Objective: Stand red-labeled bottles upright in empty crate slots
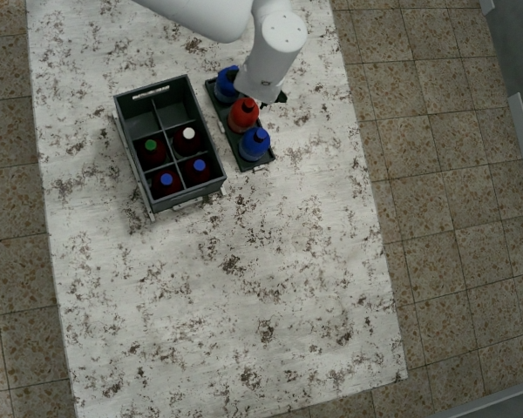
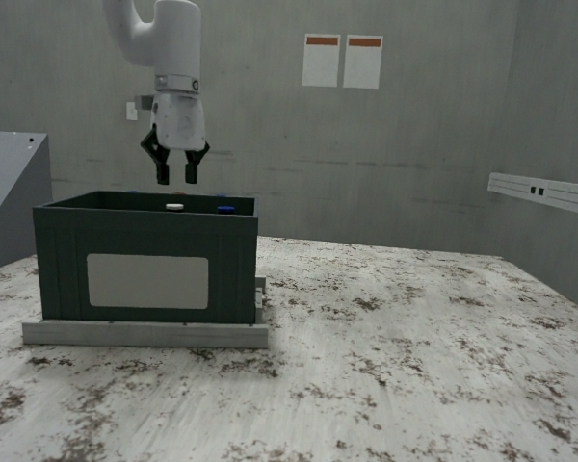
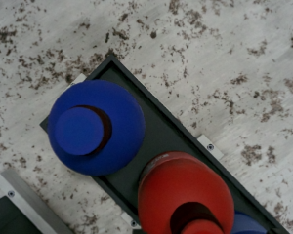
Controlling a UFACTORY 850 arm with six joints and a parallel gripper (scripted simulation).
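Right now the red-labeled bottle is 11 cm below my hand. Round my hand: tray 18 cm below; blue bottle 11 cm below, 8 cm behind, 3 cm to the right; dark crate 20 cm to the right, 11 cm below, 9 cm ahead.
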